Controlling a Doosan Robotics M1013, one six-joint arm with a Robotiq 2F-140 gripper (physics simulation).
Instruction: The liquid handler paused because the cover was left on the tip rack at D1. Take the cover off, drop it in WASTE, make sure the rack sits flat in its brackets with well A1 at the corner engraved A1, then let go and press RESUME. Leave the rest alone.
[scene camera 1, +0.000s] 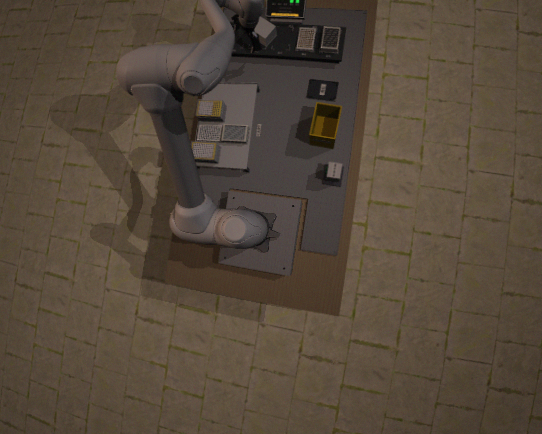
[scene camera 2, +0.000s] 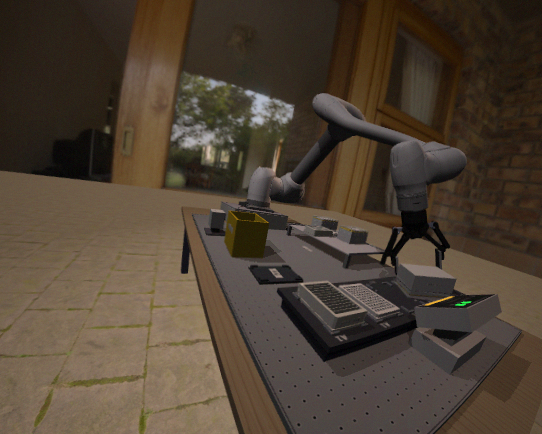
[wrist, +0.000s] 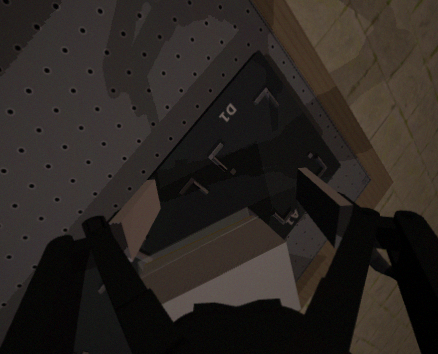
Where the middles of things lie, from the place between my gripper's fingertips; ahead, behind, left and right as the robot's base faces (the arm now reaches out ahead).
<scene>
Now: hand 160 mm past the black plate (scene camera 2: 264, 274), 440 mm to the left of it and 80 mm above it.
</scene>
